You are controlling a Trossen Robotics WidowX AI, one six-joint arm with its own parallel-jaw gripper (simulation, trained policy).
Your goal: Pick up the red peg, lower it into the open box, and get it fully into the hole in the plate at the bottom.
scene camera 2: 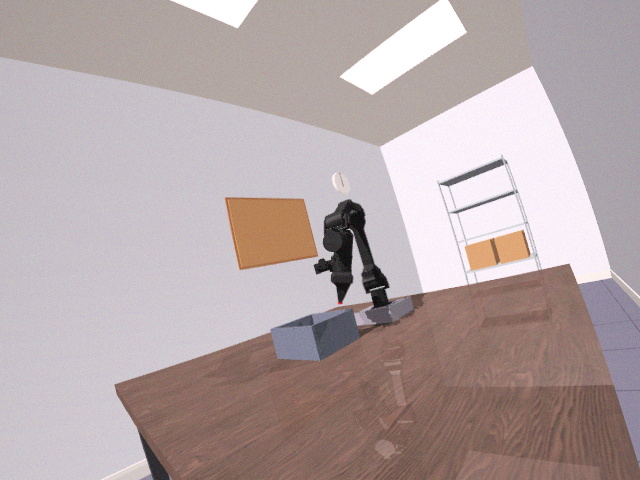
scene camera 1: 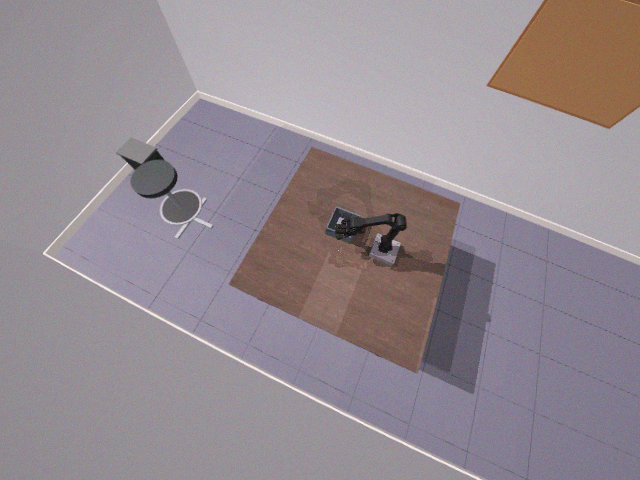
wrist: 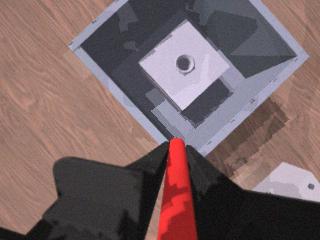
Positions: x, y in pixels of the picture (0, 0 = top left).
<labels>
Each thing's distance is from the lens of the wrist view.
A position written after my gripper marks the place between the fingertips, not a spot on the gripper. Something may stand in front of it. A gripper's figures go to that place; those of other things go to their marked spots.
my gripper (wrist: 176, 148): 0.11 m
grey box (wrist: 262, 54): 0.24 m
</labels>
